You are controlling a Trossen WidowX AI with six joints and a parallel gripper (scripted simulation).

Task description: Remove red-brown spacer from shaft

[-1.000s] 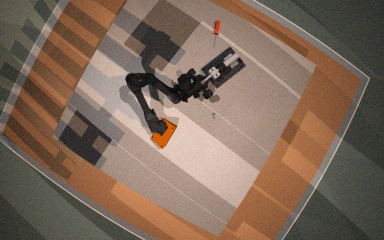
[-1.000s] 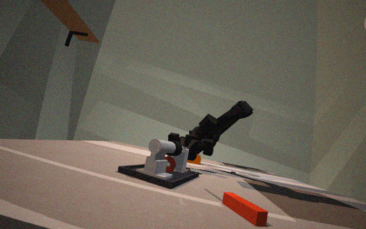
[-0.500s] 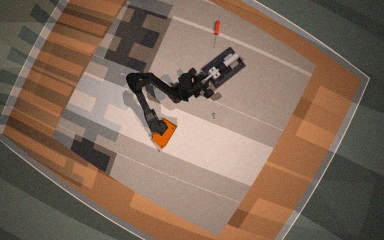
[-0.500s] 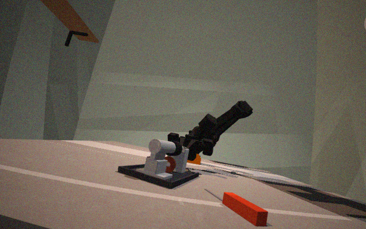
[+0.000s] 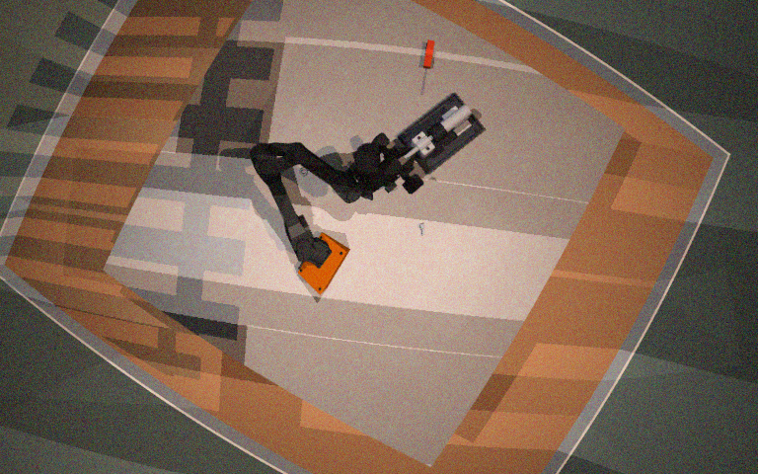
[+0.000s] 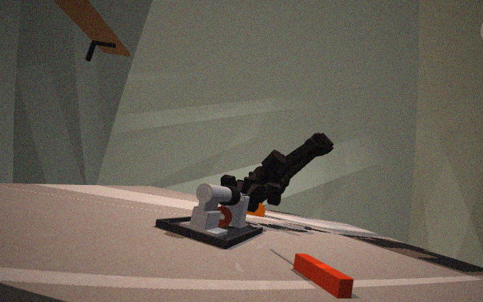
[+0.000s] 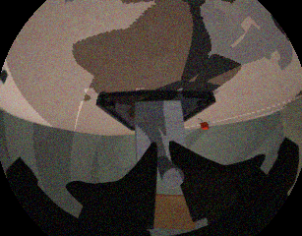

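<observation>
The light shaft lies 6 cm ahead of my gripper tip, 1 cm to the right of it and 2 cm above it. Round my gripper tip: small grey piece 16 cm behind, 16 cm to the right, 6 cm below; then dark spacer 9 cm ahead, 2 cm to the right, 2 cm above; then red-brown spacer 9 cm ahead, 2 cm to the right, 3 cm below.
</observation>
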